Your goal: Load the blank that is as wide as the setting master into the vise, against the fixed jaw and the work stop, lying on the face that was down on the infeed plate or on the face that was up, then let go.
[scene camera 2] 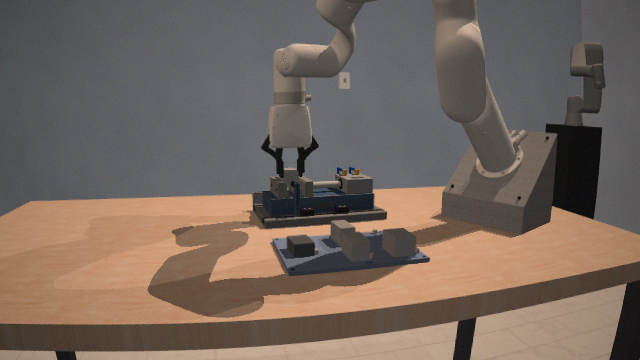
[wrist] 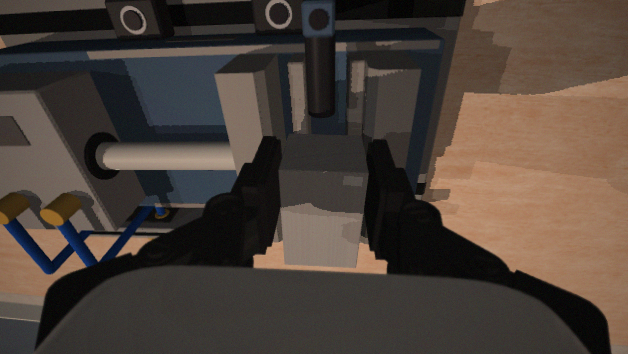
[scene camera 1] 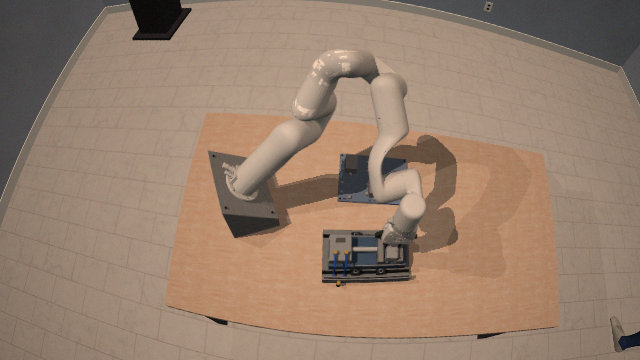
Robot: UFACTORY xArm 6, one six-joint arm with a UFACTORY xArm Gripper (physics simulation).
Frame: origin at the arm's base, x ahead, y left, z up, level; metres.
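Where they show: gripper, fingertip midpoint: (scene camera 2: 290,176) (wrist: 323,165) (scene camera 1: 391,243); arm's base, link origin: (scene camera 2: 500,161) (scene camera 1: 241,184).
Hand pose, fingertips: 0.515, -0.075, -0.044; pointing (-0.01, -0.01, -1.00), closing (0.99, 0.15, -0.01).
Note:
Things, the pixels of their centre, and the offset from my fingertips, as dx, dy, dz. "spot": a spot on its surface instead. Level surfaces: height alone.
- grey blank, body centre: (wrist: 322,201) (scene camera 2: 288,177) (scene camera 1: 391,251) +0.004, -0.025, -0.005
- vise, body centre: (wrist: 219,140) (scene camera 2: 317,195) (scene camera 1: 368,253) -0.067, -0.028, -0.054
- work stop, body centre: (wrist: 320,76) -0.008, +0.036, -0.014
- darker block, body centre: (scene camera 2: 300,245) -0.006, +0.283, -0.083
- blue infeed plate, body centre: (scene camera 2: 346,250) (scene camera 1: 373,179) -0.094, +0.270, -0.100
- vise's drive housing, surface spot: (wrist: 30,150) (scene camera 1: 344,243) spot: -0.151, -0.025, -0.008
- table, surface height: dz -0.104
My gripper (scene camera 2: 290,173) (wrist: 323,165) is shut on a grey blank (scene camera 2: 290,176) (wrist: 322,190), held upright over the jaw gap of the vise (scene camera 1: 366,257) (scene camera 2: 325,204). In the wrist view, the fixed jaw (wrist: 394,100) is right of the blank and the moving jaw (wrist: 240,107) left. The work stop (wrist: 320,75) points at the blank's far side; contact is unclear. The blank's top stands above the jaws; its underside is hidden. Several blocks, including a darker block (scene camera 2: 301,246), stand on the blue infeed plate (scene camera 1: 356,192) (scene camera 2: 320,268). Which is the setting master is unclear.
The vise's drive housing (scene camera 1: 341,246) (scene camera 2: 356,184) (wrist: 30,150) and its rod (scene camera 2: 326,184) (wrist: 167,156) stand on the moving-jaw side. Blue hoses (scene camera 1: 335,265) (wrist: 77,240) run beside the housing. The arm's base block (scene camera 1: 250,220) (scene camera 2: 482,212) stands on the table (scene camera 1: 475,300) (scene camera 2: 125,300).

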